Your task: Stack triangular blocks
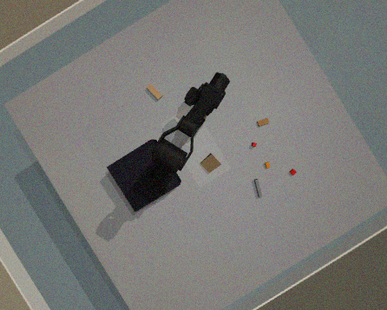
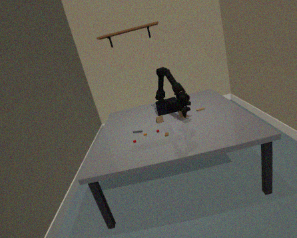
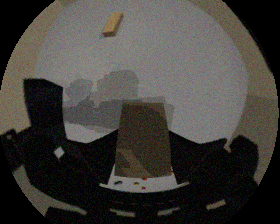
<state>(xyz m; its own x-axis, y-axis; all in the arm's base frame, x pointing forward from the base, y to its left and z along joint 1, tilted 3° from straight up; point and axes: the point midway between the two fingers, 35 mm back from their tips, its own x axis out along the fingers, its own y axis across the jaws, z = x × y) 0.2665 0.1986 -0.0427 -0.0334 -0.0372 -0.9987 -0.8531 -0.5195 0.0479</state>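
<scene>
Right now the tan triangular block is 10 mm to the right of my gripper tip and 10 mm above it. The rest, counted from my gripper tip: grey bar: 100 mm ahead, 400 mm to the right, 30 mm below; then orange cube: 180 mm ahead, 320 mm to the right, 30 mm below.
</scene>
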